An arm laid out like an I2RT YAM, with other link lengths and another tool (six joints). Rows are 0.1 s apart.
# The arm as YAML. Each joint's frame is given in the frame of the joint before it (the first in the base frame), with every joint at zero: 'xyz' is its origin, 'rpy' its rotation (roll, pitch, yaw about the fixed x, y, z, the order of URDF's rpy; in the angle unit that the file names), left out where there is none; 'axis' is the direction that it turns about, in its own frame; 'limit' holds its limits. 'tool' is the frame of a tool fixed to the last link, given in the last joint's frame.
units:
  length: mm
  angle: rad
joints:
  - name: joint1
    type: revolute
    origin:
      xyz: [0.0, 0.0, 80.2]
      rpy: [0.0, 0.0, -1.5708]
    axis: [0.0, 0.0, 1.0]
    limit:
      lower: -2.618
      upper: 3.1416
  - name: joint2
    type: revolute
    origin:
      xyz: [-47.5, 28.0, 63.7]
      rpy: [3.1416, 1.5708, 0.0]
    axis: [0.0, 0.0, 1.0]
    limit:
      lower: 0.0
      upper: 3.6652
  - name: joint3
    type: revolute
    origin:
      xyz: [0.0, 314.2, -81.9]
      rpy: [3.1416, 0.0, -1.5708]
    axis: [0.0, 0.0, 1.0]
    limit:
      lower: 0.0
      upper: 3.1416
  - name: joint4
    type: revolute
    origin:
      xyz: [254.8, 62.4, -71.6]
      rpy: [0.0, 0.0, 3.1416]
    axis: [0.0, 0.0, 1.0]
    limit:
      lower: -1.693
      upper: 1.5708
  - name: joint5
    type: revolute
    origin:
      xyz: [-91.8, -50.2, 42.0]
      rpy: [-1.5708, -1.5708, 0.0]
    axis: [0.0, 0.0, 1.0]
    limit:
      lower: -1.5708
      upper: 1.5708
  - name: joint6
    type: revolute
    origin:
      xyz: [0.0, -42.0, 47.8]
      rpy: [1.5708, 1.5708, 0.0]
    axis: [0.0, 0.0, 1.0]
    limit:
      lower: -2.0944
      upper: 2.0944
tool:
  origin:
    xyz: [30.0, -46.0, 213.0]
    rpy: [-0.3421, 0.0, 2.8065]
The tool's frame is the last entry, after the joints.
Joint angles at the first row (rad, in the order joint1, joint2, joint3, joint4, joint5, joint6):
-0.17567 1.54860 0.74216 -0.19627 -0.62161 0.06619
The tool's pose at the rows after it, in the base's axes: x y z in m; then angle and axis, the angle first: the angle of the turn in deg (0 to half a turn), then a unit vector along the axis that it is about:
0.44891 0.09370 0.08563 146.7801 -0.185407 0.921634 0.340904
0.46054 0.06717 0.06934 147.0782 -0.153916 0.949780 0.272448
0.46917 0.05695 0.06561 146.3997 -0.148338 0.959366 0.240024
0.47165 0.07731 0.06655 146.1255 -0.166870 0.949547 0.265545
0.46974 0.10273 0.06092 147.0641 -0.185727 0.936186 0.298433
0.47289 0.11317 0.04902 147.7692 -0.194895 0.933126 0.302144
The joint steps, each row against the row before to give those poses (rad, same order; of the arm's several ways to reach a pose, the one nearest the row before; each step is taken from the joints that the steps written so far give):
0.04347 -0.00001 -0.00115 0.00189 0.13960 0.00875
0.03091 0.00117 -0.00035 0.01717 0.17015 0.04769
0.01870 0.00725 -0.00042 0.02865 0.07477 0.01261
0.01869 0.02365 0.00001 0.03166 -0.04997 -0.00115
0.02403 0.04078 0.00001 0.02895 -0.06142 -0.00077
0.02212 0.04656 0.00000 0.04045 -0.00077 0.00000

